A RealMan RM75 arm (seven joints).
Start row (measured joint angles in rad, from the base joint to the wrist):
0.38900, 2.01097, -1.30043, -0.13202, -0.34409, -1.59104, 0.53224
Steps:
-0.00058, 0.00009, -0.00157, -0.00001, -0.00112, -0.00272, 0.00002
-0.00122, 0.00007, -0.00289, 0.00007, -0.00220, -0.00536, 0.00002
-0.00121, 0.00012, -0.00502, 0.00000, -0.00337, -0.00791, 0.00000
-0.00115, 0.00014, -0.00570, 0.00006, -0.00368, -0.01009, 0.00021
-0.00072, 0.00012, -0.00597, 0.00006, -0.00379, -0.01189, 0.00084
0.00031, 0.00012, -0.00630, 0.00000, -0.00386, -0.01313, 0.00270
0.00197, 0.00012, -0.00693, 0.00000, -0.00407, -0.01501, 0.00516
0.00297, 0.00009, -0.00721, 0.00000, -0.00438, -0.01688, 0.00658
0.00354, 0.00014, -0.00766, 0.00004, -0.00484, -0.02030, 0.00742
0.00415, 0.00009, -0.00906, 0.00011, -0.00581, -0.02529, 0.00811
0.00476, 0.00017, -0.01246, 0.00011, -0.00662, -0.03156, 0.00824
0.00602, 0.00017, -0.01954, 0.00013, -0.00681, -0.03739, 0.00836
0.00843, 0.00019, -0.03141, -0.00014, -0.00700, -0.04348, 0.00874
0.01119, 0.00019, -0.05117, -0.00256, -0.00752, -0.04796, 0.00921
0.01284, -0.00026, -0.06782, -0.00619, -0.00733, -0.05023, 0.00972
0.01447, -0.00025, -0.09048, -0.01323, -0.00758, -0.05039, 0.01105
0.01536, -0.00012, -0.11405, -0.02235, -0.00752, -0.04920, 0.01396
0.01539, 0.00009, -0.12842, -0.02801, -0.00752, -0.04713, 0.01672
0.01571, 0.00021, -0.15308, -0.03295, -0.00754, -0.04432, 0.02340
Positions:
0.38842, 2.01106, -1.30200, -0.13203, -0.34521, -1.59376, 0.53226
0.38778, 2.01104, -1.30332, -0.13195, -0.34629, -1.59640, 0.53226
0.38779, 2.01109, -1.30545, -0.13202, -0.34746, -1.59895, 0.53224
0.38785, 2.01111, -1.30613, -0.13196, -0.34777, -1.60113, 0.53245
0.38828, 2.01109, -1.30640, -0.13196, -0.34788, -1.60293, 0.53308
0.38931, 2.01109, -1.30673, -0.13202, -0.34795, -1.60417, 0.53494
0.39097, 2.01109, -1.30736, -0.13202, -0.34816, -1.60605, 0.53740
0.39197, 2.01106, -1.30764, -0.13202, -0.34847, -1.60792, 0.53882
0.39254, 2.01111, -1.30809, -0.13198, -0.34893, -1.61134, 0.53966
0.39315, 2.01106, -1.30949, -0.13191, -0.34990, -1.61633, 0.54035
0.39376, 2.01114, -1.31289, -0.13191, -0.35071, -1.62260, 0.54048
0.39502, 2.01114, -1.31997, -0.13189, -0.35090, -1.62843, 0.54060
0.39743, 2.01116, -1.33184, -0.13216, -0.35109, -1.63452, 0.54098
0.40019, 2.01116, -1.35160, -0.13458, -0.35161, -1.63900, 0.54145
0.40184, 2.01071, -1.36825, -0.13821, -0.35142, -1.64127, 0.54196
0.40347, 2.01072, -1.39091, -0.14525, -0.35167, -1.64143, 0.54329
0.40436, 2.01085, -1.41448, -0.15437, -0.35161, -1.64024, 0.54620
0.40439, 2.01106, -1.42885, -0.16003, -0.35161, -1.63817, 0.54896
0.40471, 2.01118, -1.45351, -0.16497, -0.35163, -1.63536, 0.55564

